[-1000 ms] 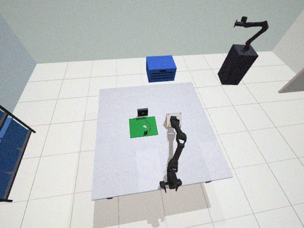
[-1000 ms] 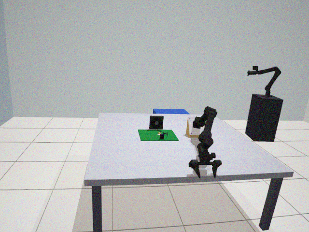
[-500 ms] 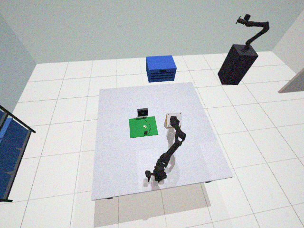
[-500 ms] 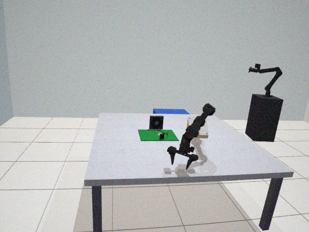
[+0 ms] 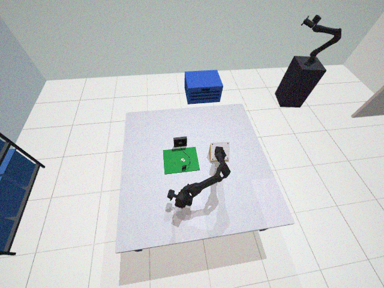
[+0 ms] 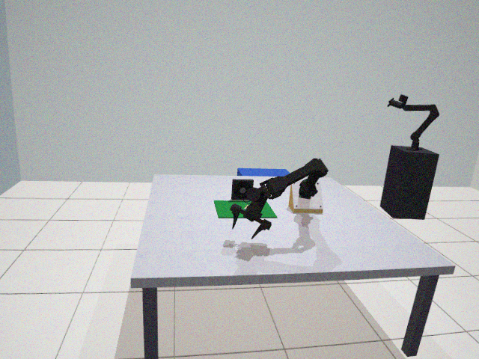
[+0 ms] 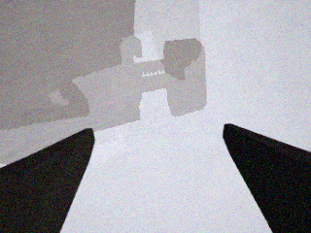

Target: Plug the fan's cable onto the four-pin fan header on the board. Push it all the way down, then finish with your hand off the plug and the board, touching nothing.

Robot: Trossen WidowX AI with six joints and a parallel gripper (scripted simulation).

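Right now the dark fan plug is 310 mm to the right of my gripper tip, 50 mm behind it and 10 mm below it. The rest, counted from my gripper tip: green board 390 mm to the right, 50 mm below, 20 mm behind; black fan 540 mm to the right, 20 mm above, 10 mm behind; white four-pin header 390 mm to the right, 40 mm below, 40 mm behind.
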